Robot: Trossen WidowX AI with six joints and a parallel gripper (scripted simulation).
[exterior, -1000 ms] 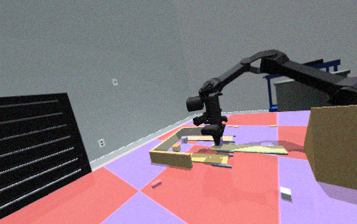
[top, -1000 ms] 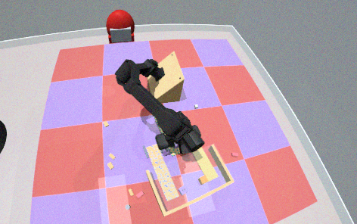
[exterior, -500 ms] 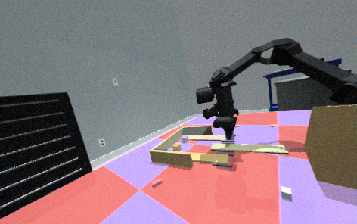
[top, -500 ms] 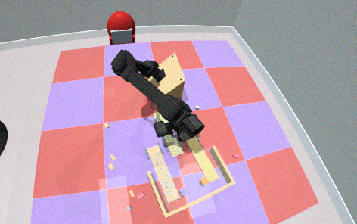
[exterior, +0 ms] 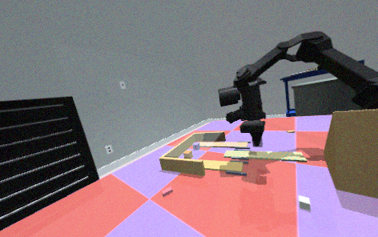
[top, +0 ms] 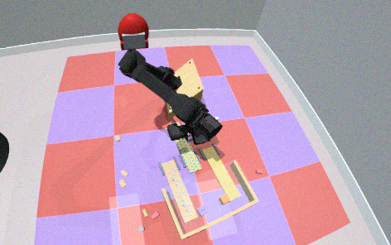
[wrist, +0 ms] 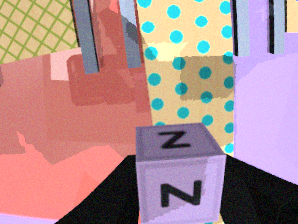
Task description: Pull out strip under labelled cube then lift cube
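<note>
Now: the teal-dotted strip 5 cm below my gripper tip, 2 cm to the right of it and 1 cm ahead of it. Also, from my gripper tip: white cube: 17 cm to the left, 11 cm behind, 5 cm below.
</note>
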